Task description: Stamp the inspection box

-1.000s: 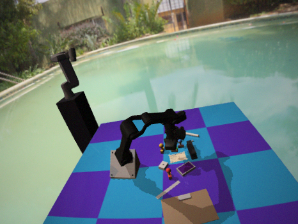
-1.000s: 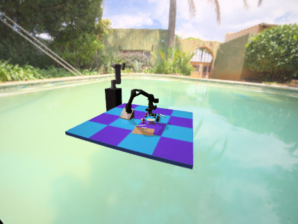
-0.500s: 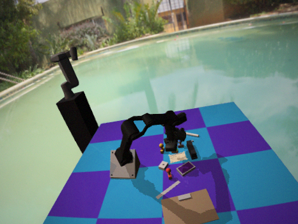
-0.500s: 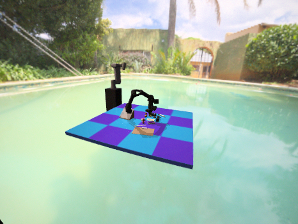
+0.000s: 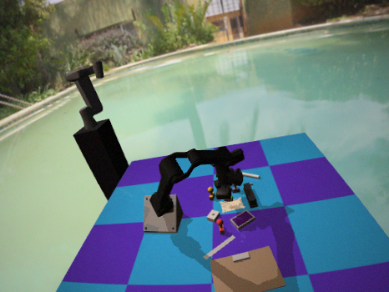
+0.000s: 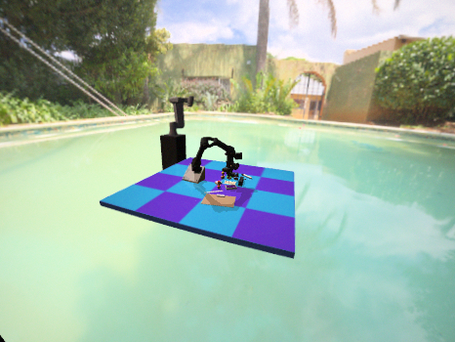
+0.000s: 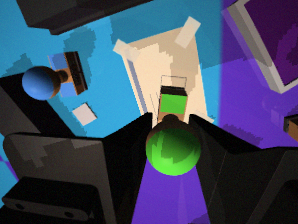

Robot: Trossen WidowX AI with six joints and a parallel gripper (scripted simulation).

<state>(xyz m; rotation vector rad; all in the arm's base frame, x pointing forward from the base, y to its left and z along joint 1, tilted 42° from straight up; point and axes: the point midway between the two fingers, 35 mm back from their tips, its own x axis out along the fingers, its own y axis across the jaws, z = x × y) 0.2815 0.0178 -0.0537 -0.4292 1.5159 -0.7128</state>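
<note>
Right now my gripper tip is 10 mm short of the cream card and 60 mm above it. Round my gripper tip: white block: 80 mm behind, 60 mm to the right, 40 mm below; then green-knobbed stamp: right at my gripper tip; then blue-knobbed stamp: 40 mm ahead, 90 mm to the left, 40 mm below.
</note>
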